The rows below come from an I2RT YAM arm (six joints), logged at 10 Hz.
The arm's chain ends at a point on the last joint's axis. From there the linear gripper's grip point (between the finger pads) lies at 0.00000 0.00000 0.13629 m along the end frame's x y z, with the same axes.
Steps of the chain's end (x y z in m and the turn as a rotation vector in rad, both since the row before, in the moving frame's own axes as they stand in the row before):
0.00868, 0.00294, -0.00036, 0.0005, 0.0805, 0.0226
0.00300, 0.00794, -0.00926, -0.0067, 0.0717, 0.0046
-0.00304, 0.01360, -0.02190, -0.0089, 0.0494, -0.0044
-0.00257, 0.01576, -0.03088, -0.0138, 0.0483, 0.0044
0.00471, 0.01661, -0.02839, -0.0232, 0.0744, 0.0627
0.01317, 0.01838, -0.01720, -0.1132, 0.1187, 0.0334
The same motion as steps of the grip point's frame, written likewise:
0.01964, 0.00300, -0.00080, 0.0005, 0.0805, 0.0226
0.01276, 0.00887, -0.00961, -0.0067, 0.0717, 0.0046
0.00369, 0.01480, -0.02207, -0.0089, 0.0494, -0.0044
0.00401, 0.01765, -0.03105, -0.0138, 0.0483, 0.0044
0.01473, 0.02008, -0.02880, -0.0232, 0.0744, 0.0627
0.02902, 0.03401, -0.01903, -0.1132, 0.1187, 0.0334

